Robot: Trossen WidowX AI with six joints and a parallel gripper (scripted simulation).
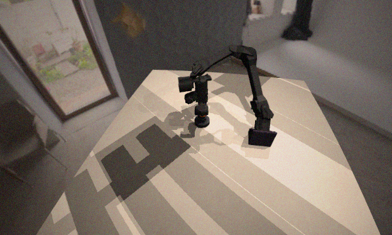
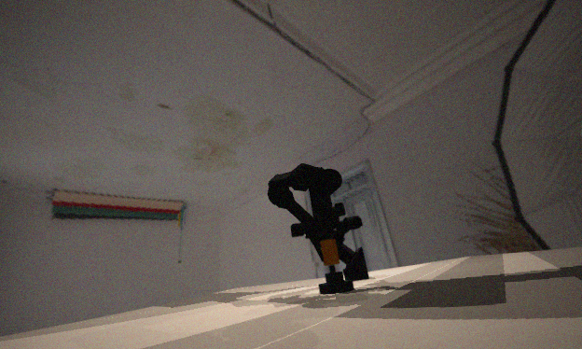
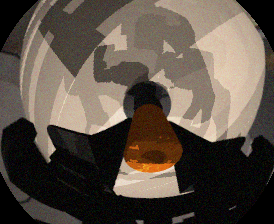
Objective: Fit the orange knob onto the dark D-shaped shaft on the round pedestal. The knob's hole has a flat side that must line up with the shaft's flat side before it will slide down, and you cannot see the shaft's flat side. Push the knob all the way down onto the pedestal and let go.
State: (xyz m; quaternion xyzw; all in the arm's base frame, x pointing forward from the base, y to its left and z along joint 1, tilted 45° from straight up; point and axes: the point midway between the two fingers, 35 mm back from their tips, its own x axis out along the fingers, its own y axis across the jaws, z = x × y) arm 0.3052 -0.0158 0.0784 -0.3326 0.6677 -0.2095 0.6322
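My gripper tip is now 2 cm below the orange knob. The rest, counted from my gripper tip: round dark pedestal: 4 cm below.
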